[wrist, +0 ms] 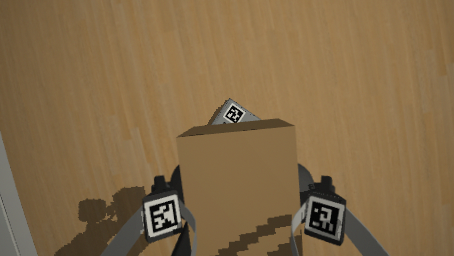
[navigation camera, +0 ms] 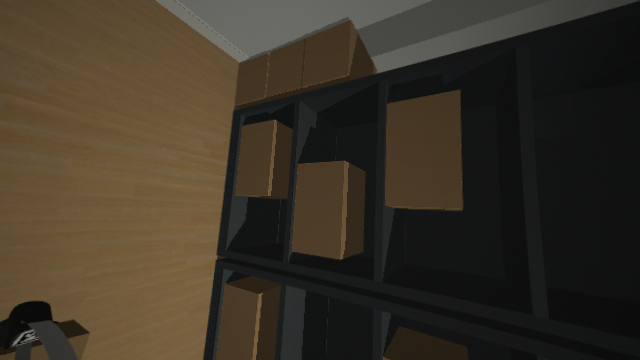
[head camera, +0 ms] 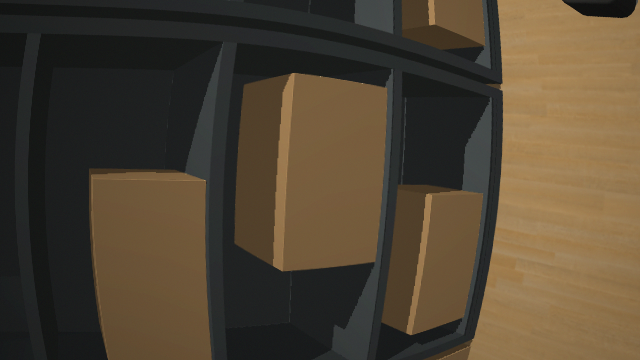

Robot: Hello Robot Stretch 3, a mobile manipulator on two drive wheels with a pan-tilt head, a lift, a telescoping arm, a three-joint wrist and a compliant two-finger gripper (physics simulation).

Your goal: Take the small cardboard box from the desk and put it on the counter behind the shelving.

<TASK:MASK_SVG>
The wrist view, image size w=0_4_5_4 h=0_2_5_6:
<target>my gripper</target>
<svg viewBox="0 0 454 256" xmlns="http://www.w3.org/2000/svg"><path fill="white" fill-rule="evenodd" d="M179 165L173 171L170 182L165 182L164 175L154 177L151 193L142 198L143 205L123 225L100 256L126 256L143 231L145 231L145 239L148 243L183 232L181 218L187 221L195 233L191 256L196 256L196 219L184 203ZM298 163L300 209L291 221L291 250L293 256L299 256L294 231L300 223L303 224L304 222L304 234L341 246L344 242L345 233L362 256L390 256L369 229L346 207L346 200L335 193L332 178L321 175L321 183L314 182L310 172Z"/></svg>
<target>small cardboard box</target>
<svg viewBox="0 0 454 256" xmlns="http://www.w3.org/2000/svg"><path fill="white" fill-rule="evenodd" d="M300 223L294 231L294 238L298 254L303 256L302 227ZM187 223L192 251L195 233ZM294 125L277 118L196 126L176 137L184 203L196 219L196 256L293 256L291 250L291 221L300 209L296 129Z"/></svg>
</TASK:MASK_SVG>
